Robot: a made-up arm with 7 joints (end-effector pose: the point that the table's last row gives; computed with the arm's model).
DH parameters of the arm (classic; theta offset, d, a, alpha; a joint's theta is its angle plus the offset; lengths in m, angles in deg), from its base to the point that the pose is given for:
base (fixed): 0 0 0 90
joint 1: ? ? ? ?
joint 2: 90 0 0 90
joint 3: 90 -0.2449 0 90
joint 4: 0 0 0 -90
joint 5: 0 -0.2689 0 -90
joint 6: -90 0 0 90
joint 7: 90 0 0 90
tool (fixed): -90 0 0 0
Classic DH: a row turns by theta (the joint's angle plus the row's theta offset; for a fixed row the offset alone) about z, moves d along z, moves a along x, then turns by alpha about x.
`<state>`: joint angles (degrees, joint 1 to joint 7).
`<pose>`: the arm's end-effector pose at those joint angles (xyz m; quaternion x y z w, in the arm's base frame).
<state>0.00 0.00 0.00 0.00 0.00 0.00 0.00</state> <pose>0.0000 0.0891 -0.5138 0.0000 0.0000 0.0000 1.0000</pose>
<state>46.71 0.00 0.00 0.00 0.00 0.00 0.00</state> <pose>0.3740 0.0891 -0.3523 0.0000 -0.3964 0.0000 0.9181</pose>
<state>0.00 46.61 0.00 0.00 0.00 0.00 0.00</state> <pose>0.0000 0.4625 -0.3530 0.3956 0.0000 0.0000 0.9184</pose>
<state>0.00 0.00 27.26 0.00 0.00 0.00 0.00</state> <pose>0.0000 0.0891 -0.5138 0.0000 0.0000 0.2357 0.9718</pose>
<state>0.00 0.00 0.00 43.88 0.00 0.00 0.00</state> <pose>0.1864 0.0891 -0.4387 0.0000 -0.3736 0.0000 0.9276</pose>
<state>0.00 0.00 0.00 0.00 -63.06 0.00 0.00</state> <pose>0.0000 0.0891 -0.5138 0.0000 0.0000 -0.5229 0.8524</pose>
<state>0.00 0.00 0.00 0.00 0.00 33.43 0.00</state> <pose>0.0000 0.0891 -0.5138 0.0000 0.2876 0.0000 0.9577</pose>
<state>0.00 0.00 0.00 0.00 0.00 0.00 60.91</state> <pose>0.0000 0.0891 -0.5138 -0.5069 0.0000 0.0000 0.8620</pose>
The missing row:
joint 1: 90 -0.0891 0 90
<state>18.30 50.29 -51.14 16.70 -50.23 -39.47 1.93</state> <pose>0.1614 0.4372 -0.3335 0.1122 -0.0913 -0.7922 0.5929</pose>
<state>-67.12 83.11 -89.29 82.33 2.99 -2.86 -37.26</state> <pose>-0.2735 0.3359 -0.1190 -0.1703 0.1843 -0.6623 0.7059</pose>
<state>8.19 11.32 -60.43 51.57 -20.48 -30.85 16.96</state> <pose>0.1656 -0.0097 -0.4207 -0.2783 -0.4681 -0.6702 0.5042</pose>
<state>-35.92 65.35 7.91 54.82 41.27 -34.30 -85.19</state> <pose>0.0946 0.4651 -0.2405 0.7399 -0.4982 0.2854 0.3505</pose>
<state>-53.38 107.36 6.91 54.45 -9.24 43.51 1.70</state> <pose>0.2458 0.4642 -0.0879 0.7117 0.1935 -0.4363 0.5154</pose>
